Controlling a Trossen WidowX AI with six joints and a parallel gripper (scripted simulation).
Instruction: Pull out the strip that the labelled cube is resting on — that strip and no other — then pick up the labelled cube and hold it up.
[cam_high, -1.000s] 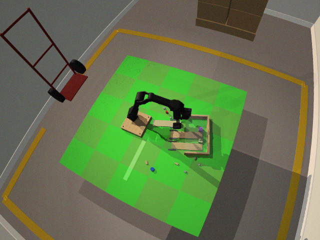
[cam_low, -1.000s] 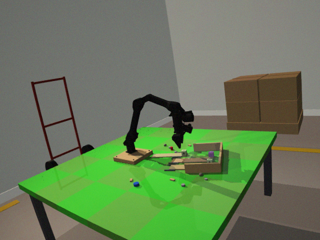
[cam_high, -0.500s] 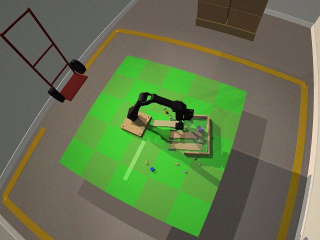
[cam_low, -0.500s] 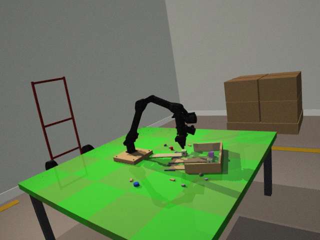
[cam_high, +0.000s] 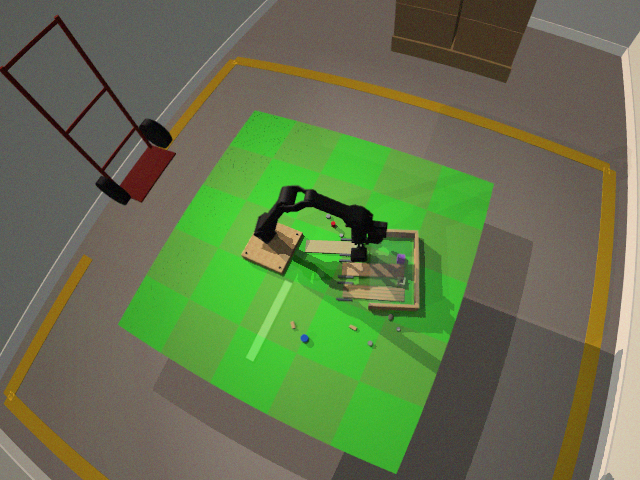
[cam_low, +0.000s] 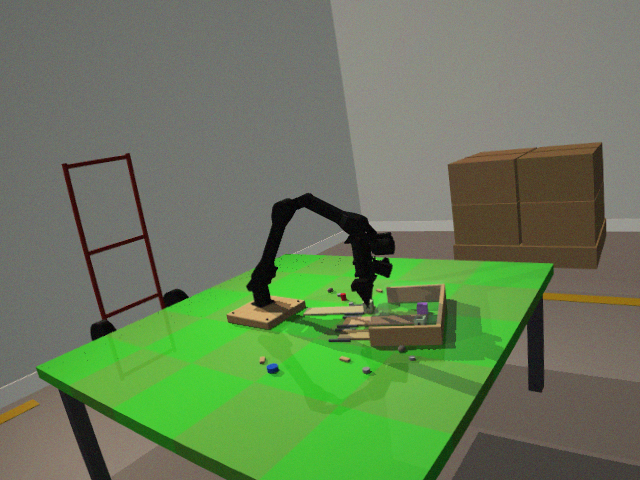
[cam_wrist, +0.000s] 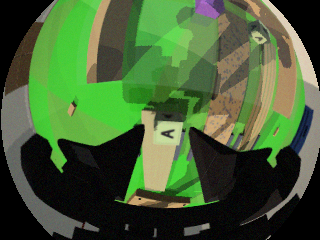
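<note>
The pale wooden strip lies 9 cm behind my gripper tip, 5 cm to the right of it and 3 cm below it. Round my gripper tip: blue disc (42 cm to the right, 4 cm ahead, 2 cm below); red piece (16 cm behind, 3 cm to the left, 2 cm below).
</note>
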